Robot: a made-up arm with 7 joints.
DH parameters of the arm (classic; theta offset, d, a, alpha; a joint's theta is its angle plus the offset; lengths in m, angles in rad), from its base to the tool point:
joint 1: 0 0.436 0 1.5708
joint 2: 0 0.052 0 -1.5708
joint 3: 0 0.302 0.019 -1.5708
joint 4: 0 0.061 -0.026 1.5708
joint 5: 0 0.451 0 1.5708
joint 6: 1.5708 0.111 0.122 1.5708
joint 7: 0 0.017 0 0
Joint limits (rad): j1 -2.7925..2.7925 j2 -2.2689..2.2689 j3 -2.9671..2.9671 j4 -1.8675..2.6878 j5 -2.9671..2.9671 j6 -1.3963..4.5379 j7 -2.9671..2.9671
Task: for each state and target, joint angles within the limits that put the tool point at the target. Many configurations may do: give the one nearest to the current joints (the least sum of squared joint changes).
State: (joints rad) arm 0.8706 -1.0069 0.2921 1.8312 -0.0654 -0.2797 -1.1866
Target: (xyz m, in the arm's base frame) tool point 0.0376 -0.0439 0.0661
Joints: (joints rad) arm 0.8527 -1.1596 0.1281 2.4566 0.0276 -0.4636 -1.1866
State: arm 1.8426 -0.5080 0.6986 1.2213 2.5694 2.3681 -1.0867
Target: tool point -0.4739 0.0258 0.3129
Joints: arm 2.4088 -1.0636 0.6669 1.3536 2.6003 2.0948 -1.0867
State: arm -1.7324 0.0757 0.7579 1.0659 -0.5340 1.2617 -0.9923
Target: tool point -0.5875 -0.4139 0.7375
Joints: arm -2.5509 -0.5719 0.1684 1.1947 -0.3691 1.0911 -0.9923
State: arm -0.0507 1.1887 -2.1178 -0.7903 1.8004 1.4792 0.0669
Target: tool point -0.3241 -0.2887 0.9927
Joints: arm 0.8806 0.8698 -2.4659 -0.7876 2.0133 1.9668 0.0669
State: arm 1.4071 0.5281 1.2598 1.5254 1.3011 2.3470 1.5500
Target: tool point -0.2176 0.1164 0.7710
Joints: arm 1.3831 0.6387 0.9890 1.6352 1.2724 2.4521 1.5500
